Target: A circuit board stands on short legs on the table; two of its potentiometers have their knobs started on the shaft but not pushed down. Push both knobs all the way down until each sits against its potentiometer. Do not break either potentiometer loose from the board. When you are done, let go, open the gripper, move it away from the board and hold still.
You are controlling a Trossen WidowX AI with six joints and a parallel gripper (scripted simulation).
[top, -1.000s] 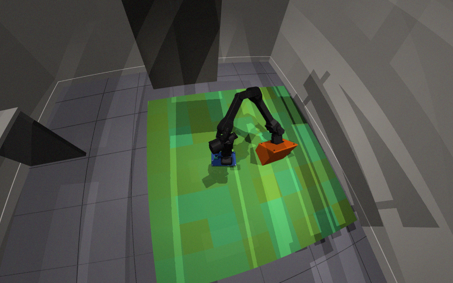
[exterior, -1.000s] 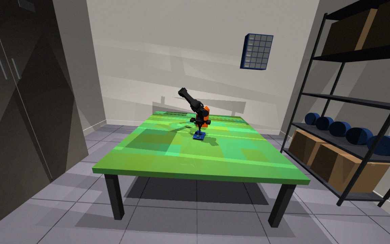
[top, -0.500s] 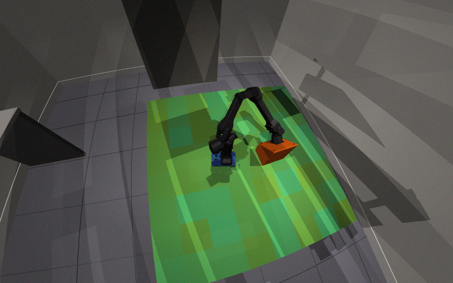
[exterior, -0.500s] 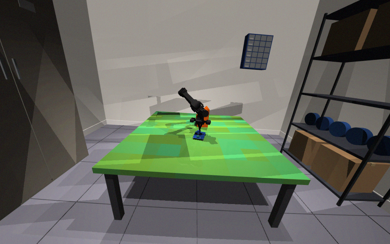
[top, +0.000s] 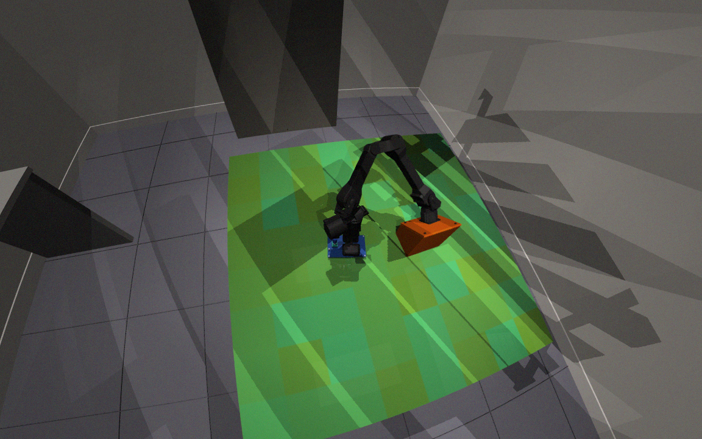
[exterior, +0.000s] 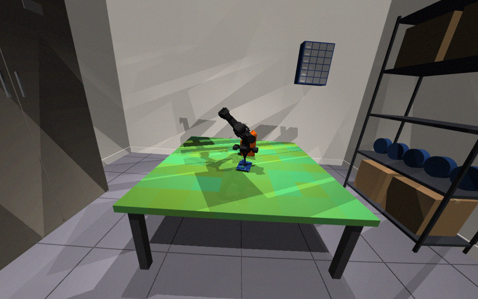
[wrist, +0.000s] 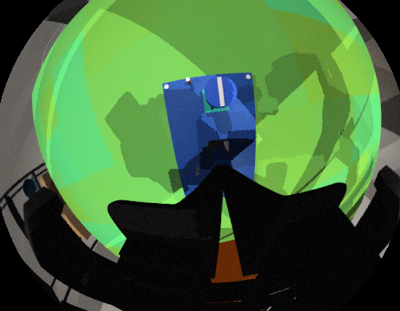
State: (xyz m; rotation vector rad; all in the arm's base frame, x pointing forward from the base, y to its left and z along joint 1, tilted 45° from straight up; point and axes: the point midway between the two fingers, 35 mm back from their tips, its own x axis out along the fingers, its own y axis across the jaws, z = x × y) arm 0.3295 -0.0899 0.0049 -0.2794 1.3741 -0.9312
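My gripper tip is now 20 mm above the blue knob.
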